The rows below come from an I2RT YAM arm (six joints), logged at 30 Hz.
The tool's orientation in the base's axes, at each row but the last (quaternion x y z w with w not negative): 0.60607 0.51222 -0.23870 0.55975; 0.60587 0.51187 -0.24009 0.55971; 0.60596 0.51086 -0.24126 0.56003; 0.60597 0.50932 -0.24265 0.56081; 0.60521 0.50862 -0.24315 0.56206; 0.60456 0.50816 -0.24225 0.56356; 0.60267 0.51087 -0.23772 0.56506; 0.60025 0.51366 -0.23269 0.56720; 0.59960 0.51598 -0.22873 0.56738; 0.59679 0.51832 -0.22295 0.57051; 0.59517 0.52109 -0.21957 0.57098; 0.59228 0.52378 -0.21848 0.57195
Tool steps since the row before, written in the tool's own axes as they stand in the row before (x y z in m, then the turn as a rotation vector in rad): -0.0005 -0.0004 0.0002 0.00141 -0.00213 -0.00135; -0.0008 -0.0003 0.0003 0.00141 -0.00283 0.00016; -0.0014 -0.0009 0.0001 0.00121 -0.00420 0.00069; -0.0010 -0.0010 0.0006 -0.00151 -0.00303 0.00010; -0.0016 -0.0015 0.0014 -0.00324 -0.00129 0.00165; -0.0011 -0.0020 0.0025 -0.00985 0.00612 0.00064; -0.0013 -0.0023 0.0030 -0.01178 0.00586 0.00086; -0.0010 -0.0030 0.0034 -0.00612 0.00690 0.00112; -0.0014 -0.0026 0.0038 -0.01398 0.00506 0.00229; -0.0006 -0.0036 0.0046 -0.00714 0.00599 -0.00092; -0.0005 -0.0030 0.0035 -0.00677 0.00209 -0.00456; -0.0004 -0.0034 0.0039 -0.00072 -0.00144 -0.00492
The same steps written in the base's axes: -0.0005 -0.0004 0.0002 -0.00177 0.00142 -0.00179; -0.0005 -0.0006 0.0005 -0.00196 -0.00008 -0.00248; -0.0013 -0.0007 0.0008 -0.00310 -0.00084 -0.00304; -0.0011 -0.0010 0.0003 -0.00322 -0.00106 -0.00003; -0.0015 -0.0021 0.0004 -0.00187 -0.00283 0.00184; -0.0015 -0.0030 -0.0005 0.00200 -0.00303 0.01103; -0.0016 -0.0036 -0.0006 0.00113 -0.00394 0.01253; -0.0020 -0.0040 -0.0013 0.00419 -0.00201 0.00805; -0.0016 -0.0044 -0.0009 0.00008 -0.00623 0.01369; -0.0019 -0.0051 -0.0023 0.00234 -0.00063 0.00905; -0.0016 -0.0039 -0.0018 -0.00214 0.00205 0.00789; -0.0018 -0.0044 -0.0022 -0.00318 0.00390 0.00120
